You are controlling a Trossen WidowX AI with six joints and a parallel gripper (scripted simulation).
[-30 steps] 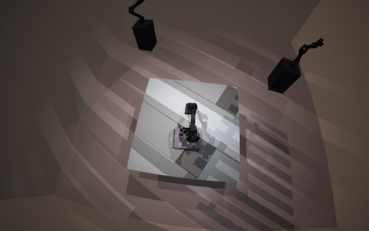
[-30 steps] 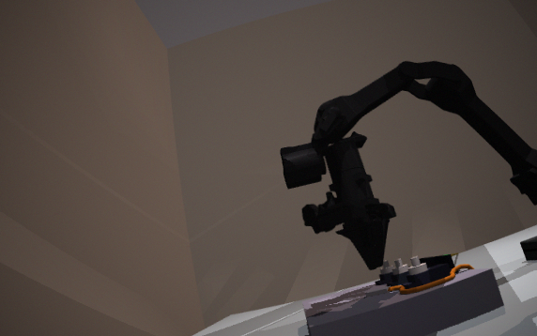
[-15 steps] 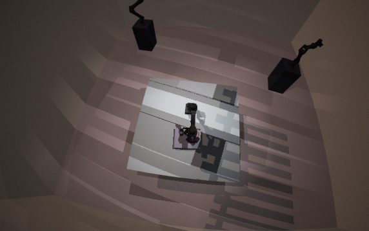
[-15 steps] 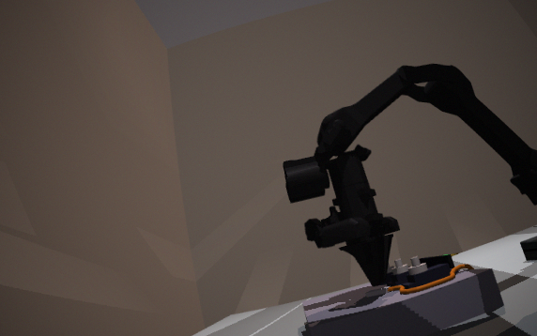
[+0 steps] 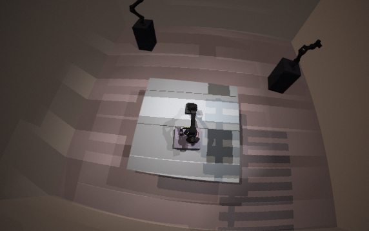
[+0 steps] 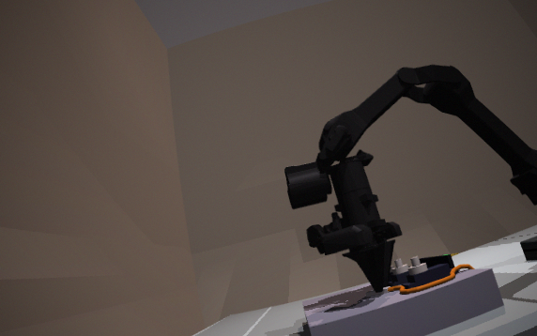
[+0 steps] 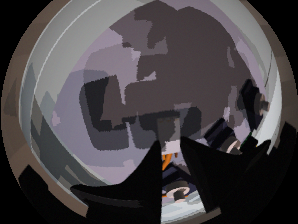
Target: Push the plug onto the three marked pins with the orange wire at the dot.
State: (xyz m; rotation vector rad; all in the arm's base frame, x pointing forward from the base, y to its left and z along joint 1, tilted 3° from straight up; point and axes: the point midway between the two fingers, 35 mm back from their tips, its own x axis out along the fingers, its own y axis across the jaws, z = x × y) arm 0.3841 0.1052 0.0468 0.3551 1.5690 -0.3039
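Right now the holder is 5 cm ahead of my gripper tip, 3 cm to the right of it and 3 cm below it.
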